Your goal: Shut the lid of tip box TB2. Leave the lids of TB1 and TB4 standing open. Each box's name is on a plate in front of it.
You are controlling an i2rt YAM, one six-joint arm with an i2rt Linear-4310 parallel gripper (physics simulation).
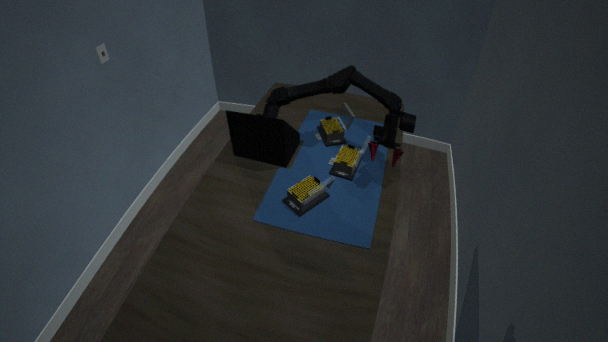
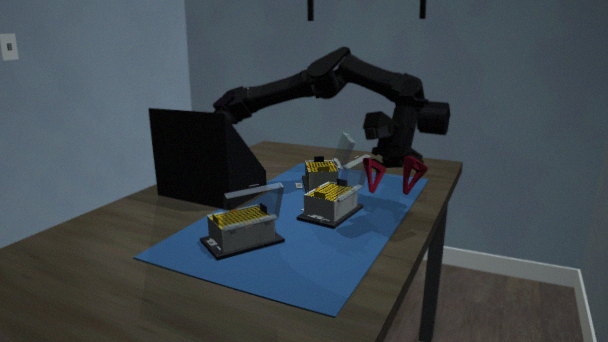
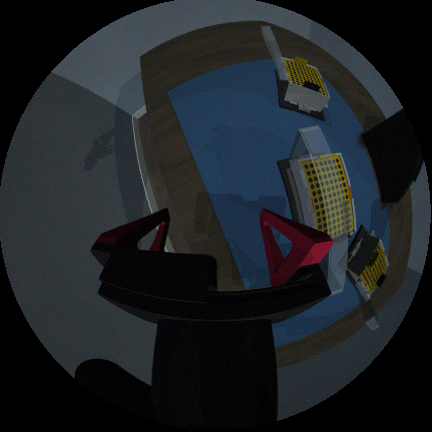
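Seen in the pictures: gripper, fingertip midpoint: (image 1: 382,164) (image 2: 387,193) (image 3: 214,212); arm's base at its link origin: (image 1: 268,122) (image 2: 212,137).
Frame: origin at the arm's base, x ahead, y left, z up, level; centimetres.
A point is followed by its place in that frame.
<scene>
Three tip boxes with yellow racks have clear lids standing open; their names are too small to read. The near box (image 1: 306,191) (image 2: 242,236) {x 23.9, y -28.6, z -13.2 cm} (image 3: 306,95) {x 25.3, y -20.0, z -12.5 cm} has its lid (image 1: 329,182) {x 30.3, y -27.4, z -2.7 cm} (image 2: 255,191) {x 28.2, y -29.9, z -2.4 cm} (image 3: 270,44) {x 31.5, y -24.8, z -3.1 cm} tilted back. The middle box (image 1: 346,159) (image 2: 327,204) {x 36.1, y -9.4, z -11.7 cm} (image 3: 327,195) {x 42.1, y -6.1, z -1.9 cm} has its lid (image 1: 366,144) {x 42.3, y -4.5, z -1.9 cm} (image 2: 357,162) {x 42.1, y -5.5, z -1.9 cm} (image 3: 337,275) {x 42.8, y -0.4, z -1.8 cm} leaning out towards my gripper. The far box (image 1: 332,128) {x 26.3, y 15.2, z -10.9 cm} (image 2: 321,175) (image 3: 371,262) {x 28.9, y 12.3, z -9.7 cm} has its lid (image 1: 349,109) {x 33.3, y 20.0, z -1.9 cm} (image 2: 345,144) {x 31.4, y 23.4, z -5.0 cm} (image 3: 372,320) up. My gripper (image 1: 383,163) {x 50.0, y -8.6, z -7.6 cm} (image 2: 389,192) {x 50.0, y -8.6, z -7.6 cm} (image 3: 214,212) {x 50.0, y -8.6, z -7.6 cm} is open and empty, beyond the middle lid's outer side; one finger is near that lid, contact unclear.
The boxes stand on a blue mat (image 1: 320,227) {x 29.4, y -37.4, z -16.6 cm} (image 2: 280,275) {x 35.1, y -34.9, z -16.6 cm} (image 3: 220,110) {x 41.4, y -26.4, z -16.6 cm} on a wooden table (image 1: 210,250) {x -7.7, y -56.5, z -16.9 cm} (image 2: 100,280) {x 3.7, y -48.7, z -16.9 cm} (image 3: 210,45) {x 24.6, y -63.9, z -16.9 cm}. A black block (image 1: 260,140) {x -1.4, y -7.7, z -4.3 cm} (image 2: 192,155) {x -1.7, y -7.7, z -3.3 cm} (image 3: 395,155) stands by the arm's base. The table's long edge runs near the gripper.
</scene>
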